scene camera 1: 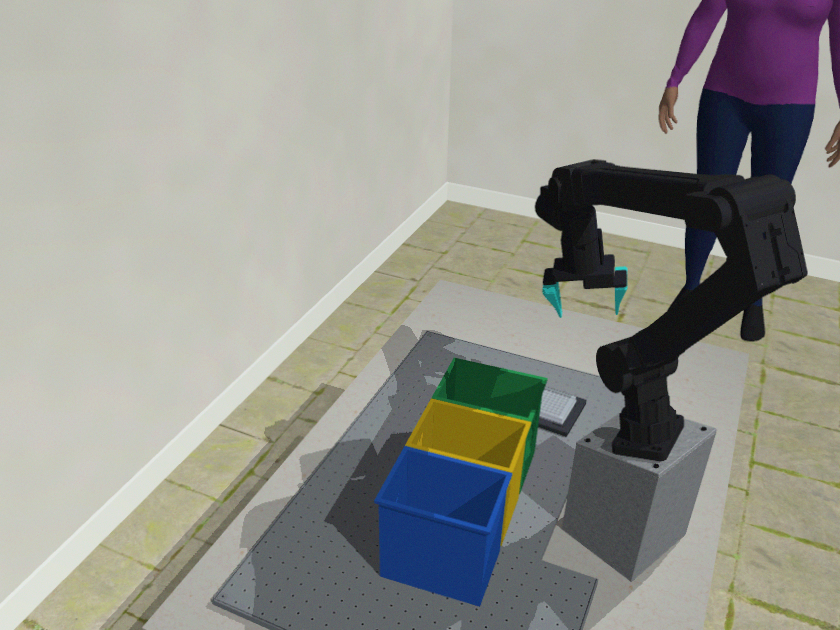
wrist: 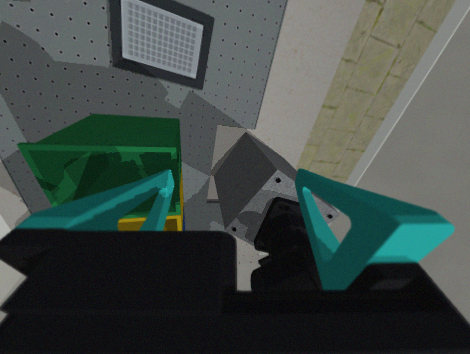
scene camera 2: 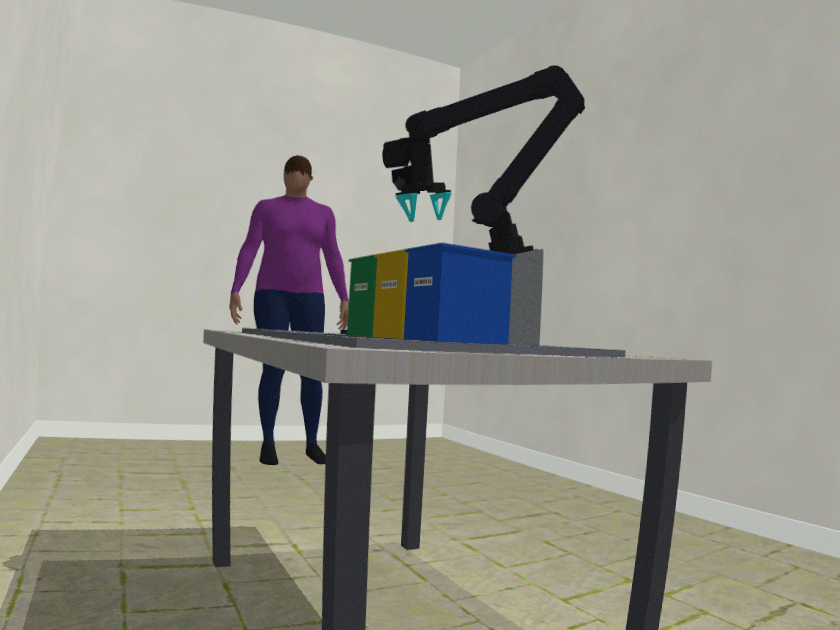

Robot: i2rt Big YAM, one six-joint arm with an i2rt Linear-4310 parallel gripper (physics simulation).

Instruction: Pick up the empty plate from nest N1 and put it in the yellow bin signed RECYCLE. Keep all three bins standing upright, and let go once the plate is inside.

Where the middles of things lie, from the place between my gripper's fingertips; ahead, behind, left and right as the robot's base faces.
Labels:
My gripper is now 12 cm short of the green bin (scene camera 1: 497,390), 12 cm to the right of it and 22 cm above it. The rest, counted from my hand: plate (scene camera 1: 555,406): 9 cm ahead, 8 cm to the right, 29 cm below; yellow bin (scene camera 1: 484,438): 10 cm ahead, 25 cm to the left, 22 cm below; blue bin (scene camera 1: 440,519): 7 cm ahead, 38 cm to the left, 22 cm below.

